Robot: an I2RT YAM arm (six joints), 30 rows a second.
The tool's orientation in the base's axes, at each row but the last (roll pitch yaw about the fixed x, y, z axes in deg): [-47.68 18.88 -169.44]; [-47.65 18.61 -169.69]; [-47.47 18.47 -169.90]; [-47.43 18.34 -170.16]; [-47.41 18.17 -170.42]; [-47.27 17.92 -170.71]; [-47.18 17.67 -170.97]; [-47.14 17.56 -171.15]
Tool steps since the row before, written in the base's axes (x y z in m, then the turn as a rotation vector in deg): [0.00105 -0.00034 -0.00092 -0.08 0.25 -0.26]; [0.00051 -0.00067 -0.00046 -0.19 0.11 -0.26]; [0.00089 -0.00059 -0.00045 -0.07 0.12 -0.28]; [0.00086 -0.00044 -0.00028 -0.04 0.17 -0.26]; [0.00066 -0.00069 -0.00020 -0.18 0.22 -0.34]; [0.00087 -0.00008 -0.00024 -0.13 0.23 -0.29]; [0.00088 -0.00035 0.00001 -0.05 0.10 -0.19]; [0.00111 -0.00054 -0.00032 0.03 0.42 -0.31]
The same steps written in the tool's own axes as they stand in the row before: [-0.00062 0.00123 -0.00041 0.12 0.00 -0.35]; [-0.00022 0.00092 0.00018 0.24 0.05 -0.24]; [-0.00059 0.00099 0.00009 0.13 0.10 -0.27]; [-0.00064 0.00077 0.00008 0.09 0.06 -0.29]; [-0.00045 0.00080 0.00034 0.24 0.04 -0.37]; [-0.00073 0.00051 -0.00017 0.18 0.01 -0.35]; [-0.00078 0.00050 0.00019 0.09 0.05 -0.19]; [-0.00087 0.00093 0.00010 0.00 -0.04 -0.52]
